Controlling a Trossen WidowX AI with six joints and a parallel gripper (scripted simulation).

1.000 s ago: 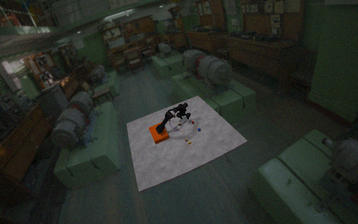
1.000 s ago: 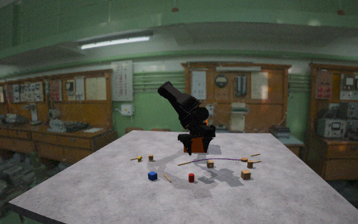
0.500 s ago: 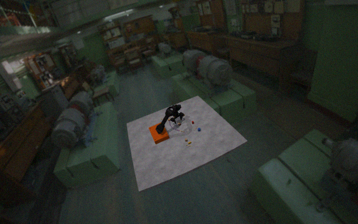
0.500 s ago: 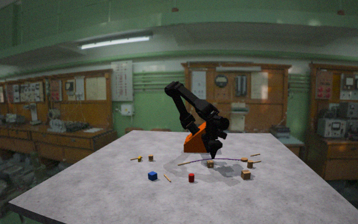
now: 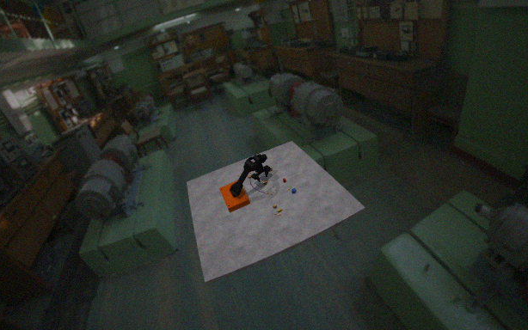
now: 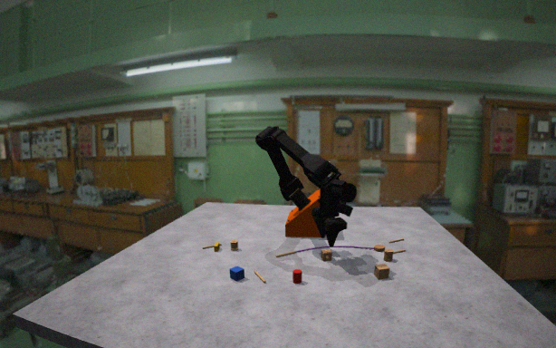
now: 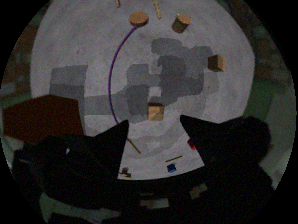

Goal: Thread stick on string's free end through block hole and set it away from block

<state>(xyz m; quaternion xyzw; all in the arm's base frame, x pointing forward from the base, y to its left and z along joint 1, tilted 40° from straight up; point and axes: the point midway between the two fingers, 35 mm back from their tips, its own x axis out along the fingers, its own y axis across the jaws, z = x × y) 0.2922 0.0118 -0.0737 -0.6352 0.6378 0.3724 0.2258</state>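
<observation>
The thin wooden stick is 40 mm behind my gripper tip, 120 mm to the right of it and 60 mm below it. Round my gripper tip: blue cube 140 mm ahead, 280 mm to the right, 40 mm below; then red cylinder 160 mm ahead, 110 mm to the right, 40 mm below; then round wooden button 50 mm behind, 210 mm to the left, 50 mm below.
</observation>
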